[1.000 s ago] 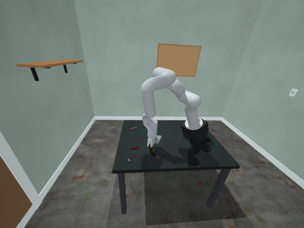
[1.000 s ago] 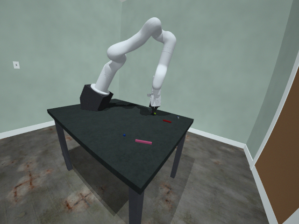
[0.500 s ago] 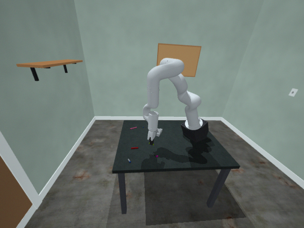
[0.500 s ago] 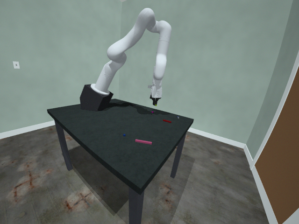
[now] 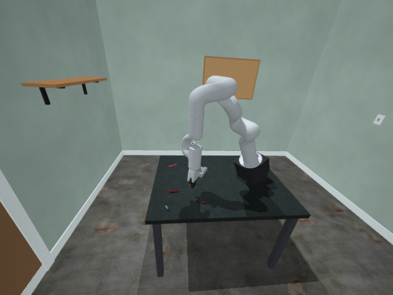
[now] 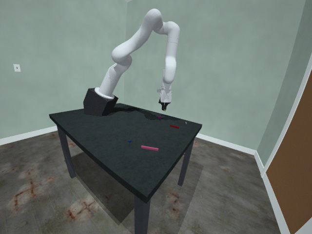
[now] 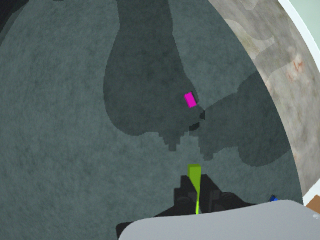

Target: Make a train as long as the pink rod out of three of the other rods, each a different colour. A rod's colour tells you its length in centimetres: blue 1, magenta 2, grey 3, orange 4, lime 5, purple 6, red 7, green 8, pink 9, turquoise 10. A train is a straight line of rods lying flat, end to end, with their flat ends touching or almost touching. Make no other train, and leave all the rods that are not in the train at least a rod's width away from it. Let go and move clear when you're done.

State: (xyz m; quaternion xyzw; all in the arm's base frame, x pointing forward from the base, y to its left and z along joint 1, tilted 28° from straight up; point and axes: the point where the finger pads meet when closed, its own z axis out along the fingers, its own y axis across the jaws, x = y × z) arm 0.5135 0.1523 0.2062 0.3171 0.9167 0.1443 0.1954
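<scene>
My hand is 19 cm short of the grey rod, 8 cm to the right of it and 12 cm above it. From my hand the other things lie so: red rod (14 cm ahead, 7 cm to the right, 12 cm below); then lime rod (2 cm below); then short magenta rod (7 cm behind, 7 cm to the left, 12 cm below).
</scene>
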